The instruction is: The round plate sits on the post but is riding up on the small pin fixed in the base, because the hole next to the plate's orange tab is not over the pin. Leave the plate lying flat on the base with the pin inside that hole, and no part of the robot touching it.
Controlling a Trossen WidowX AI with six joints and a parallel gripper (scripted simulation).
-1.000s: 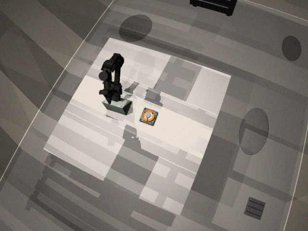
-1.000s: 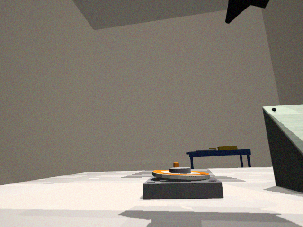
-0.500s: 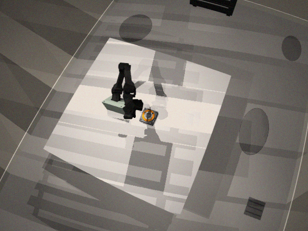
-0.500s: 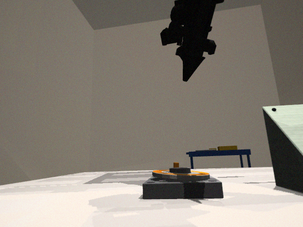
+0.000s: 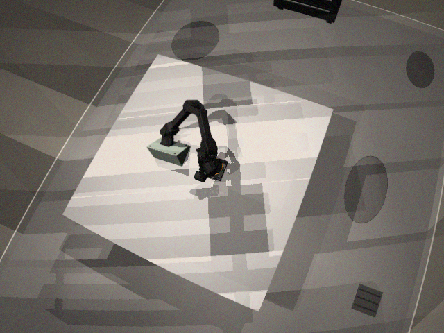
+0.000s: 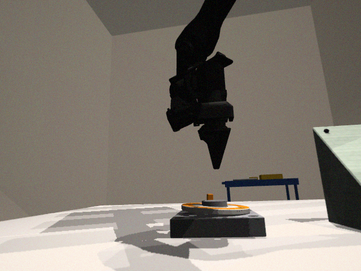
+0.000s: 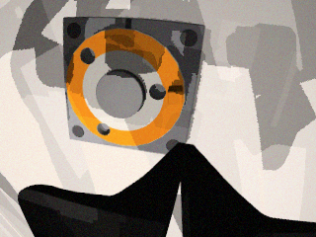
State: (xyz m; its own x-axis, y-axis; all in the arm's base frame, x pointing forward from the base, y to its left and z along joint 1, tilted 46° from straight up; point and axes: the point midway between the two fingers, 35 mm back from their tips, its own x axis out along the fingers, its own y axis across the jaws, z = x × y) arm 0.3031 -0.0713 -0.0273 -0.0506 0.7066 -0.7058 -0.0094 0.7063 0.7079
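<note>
The round plate is 1 cm ahead of my gripper tip, 3 cm to the left of it and 6 cm below it. The rest, counted from my gripper tip: dark square base: 1 cm ahead, 5 cm to the left, 7 cm below.
</note>
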